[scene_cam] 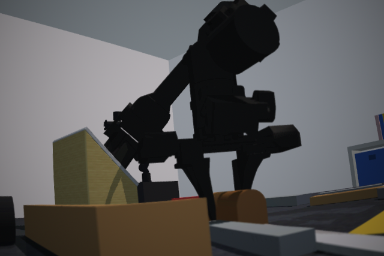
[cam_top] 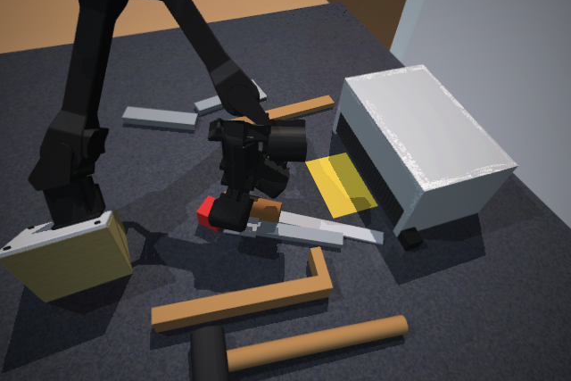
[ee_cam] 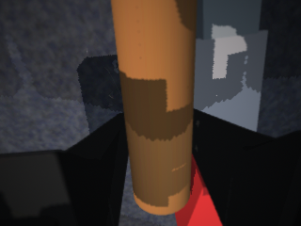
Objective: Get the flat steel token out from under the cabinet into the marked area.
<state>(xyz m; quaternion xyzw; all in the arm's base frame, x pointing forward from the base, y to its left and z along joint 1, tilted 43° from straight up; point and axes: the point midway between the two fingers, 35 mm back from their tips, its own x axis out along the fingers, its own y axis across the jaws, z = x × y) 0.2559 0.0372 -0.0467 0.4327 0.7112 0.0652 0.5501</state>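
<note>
Now: gripper tip 60 mm past the red cube and 10 mm below it. Round my gripper tip: grey bar 100 mm behind, 290 mm to the left; then small grey cube 140 mm ahead, 180 mm to the left; then wooden strip 160 mm ahead, 230 mm to the left.
</note>
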